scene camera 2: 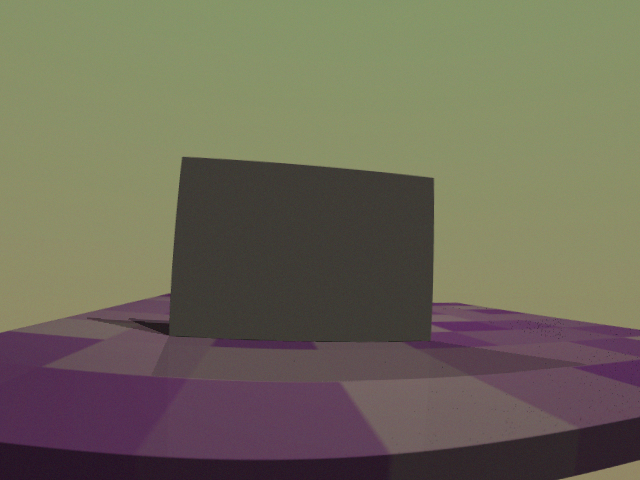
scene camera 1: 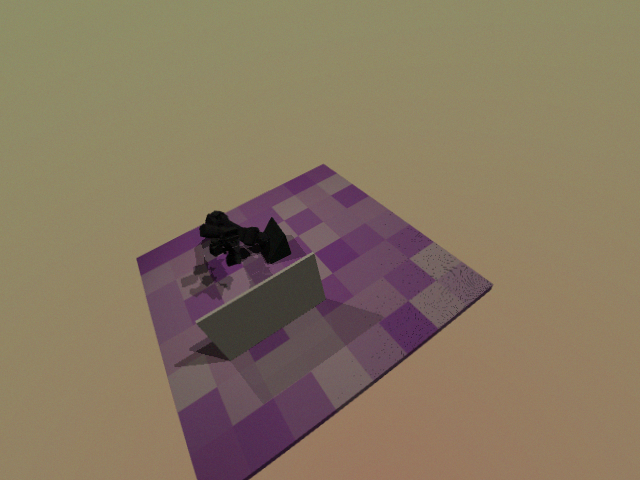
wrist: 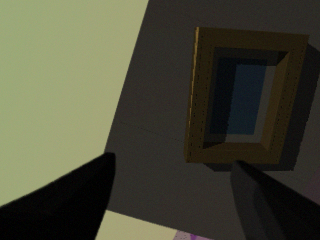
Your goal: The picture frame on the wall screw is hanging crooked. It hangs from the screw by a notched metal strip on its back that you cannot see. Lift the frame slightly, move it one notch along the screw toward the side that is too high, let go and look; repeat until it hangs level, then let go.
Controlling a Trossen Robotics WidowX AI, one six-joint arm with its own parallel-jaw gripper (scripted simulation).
my gripper: scene camera 1; wrist; not seen in scene camera 2 (hidden by a wall panel)
picture frame: wrist 243, 83; not seen in scene camera 2 (hidden by a wall panel); not seen in scene camera 1 (hidden by a wall panel)
same spot on wall panel: [scene camera 2: 269, 251] = [scene camera 1: 254, 319]
same spot on my gripper: [wrist: 80, 197] = [scene camera 1: 232, 248]
